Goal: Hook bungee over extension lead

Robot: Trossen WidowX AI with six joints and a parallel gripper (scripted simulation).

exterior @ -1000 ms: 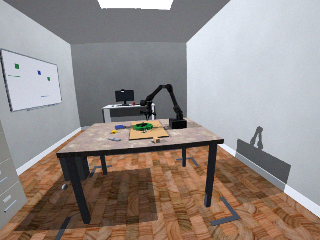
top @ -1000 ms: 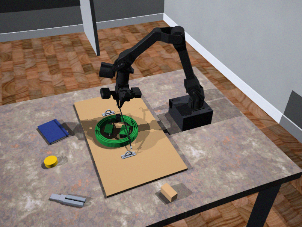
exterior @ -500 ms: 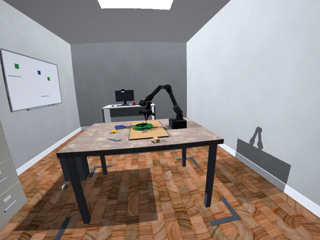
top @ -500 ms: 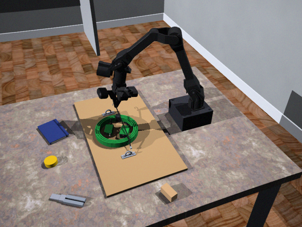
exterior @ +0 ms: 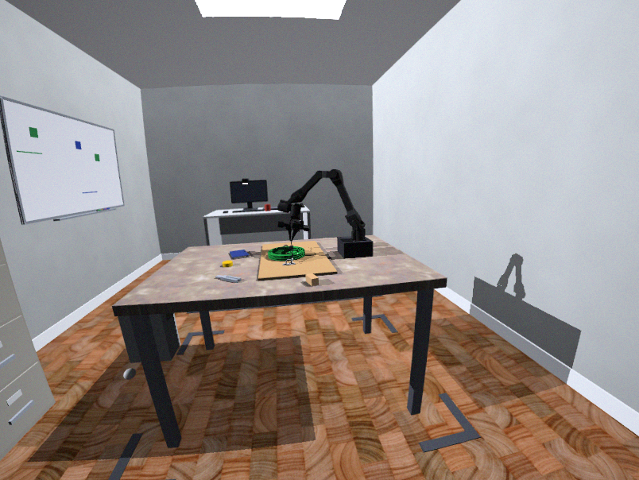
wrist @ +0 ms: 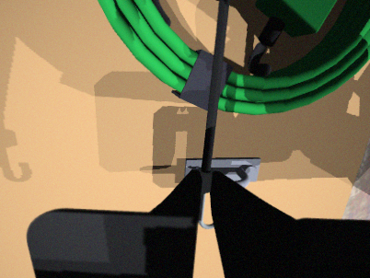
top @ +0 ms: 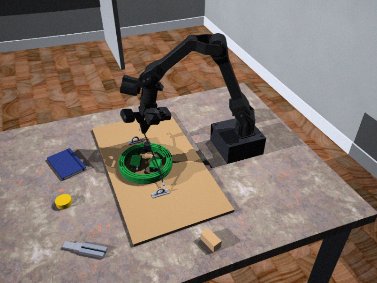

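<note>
Now: the tan board 13 cm to the left of my hand, 9 cm below it and 1 cm ahead of it. Round my hand: yellow disc 35 cm ahead, 18 cm to the left, 9 cm below; grey tool 38 cm to the left, 33 cm ahead, 9 cm below; wooden block 52 cm to the left, 8 cm below, 3 cm behind.
</note>
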